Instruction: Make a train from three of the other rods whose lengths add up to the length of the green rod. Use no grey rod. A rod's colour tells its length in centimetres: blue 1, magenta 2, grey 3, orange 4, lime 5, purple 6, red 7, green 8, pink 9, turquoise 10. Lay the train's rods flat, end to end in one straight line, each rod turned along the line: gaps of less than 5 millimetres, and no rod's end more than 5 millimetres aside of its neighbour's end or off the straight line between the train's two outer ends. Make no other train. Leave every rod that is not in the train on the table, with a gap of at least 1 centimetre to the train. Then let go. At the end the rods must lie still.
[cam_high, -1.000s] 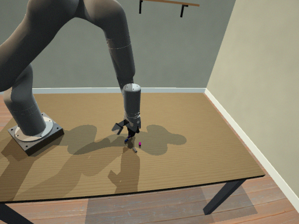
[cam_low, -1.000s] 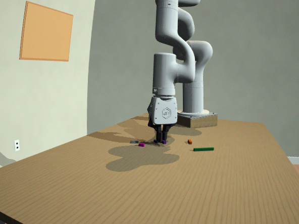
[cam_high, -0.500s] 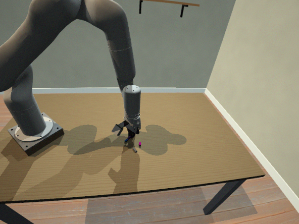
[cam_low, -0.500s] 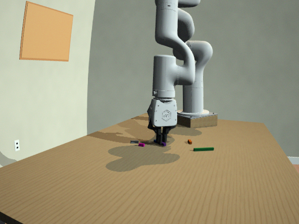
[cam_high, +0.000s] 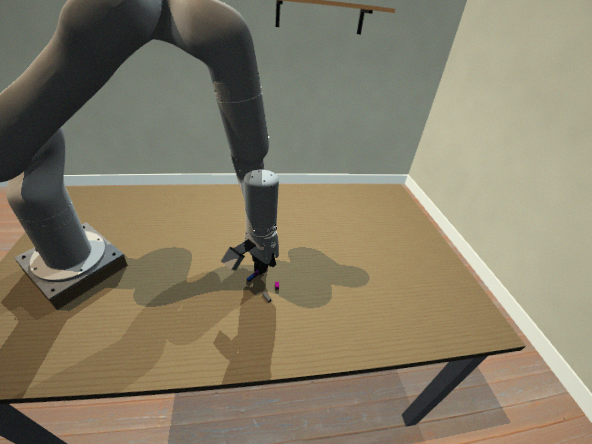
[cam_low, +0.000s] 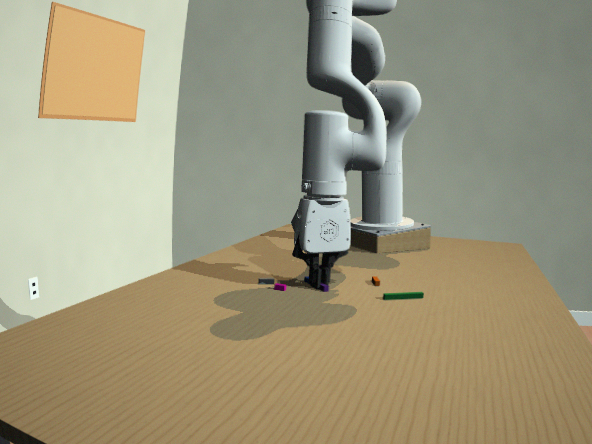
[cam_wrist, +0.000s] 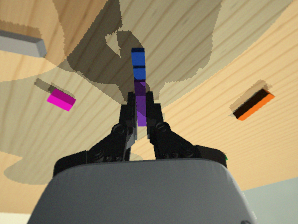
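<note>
Now: the purple rod 20 mm below my hand. The rest, counted from my hand: grey rod 20 mm ahead, 100 mm to the right, 20 mm below; then orange rod 80 mm behind, 100 mm to the left, 20 mm below; then magenta rod 50 mm ahead, 60 mm to the right, 20 mm below.
</note>
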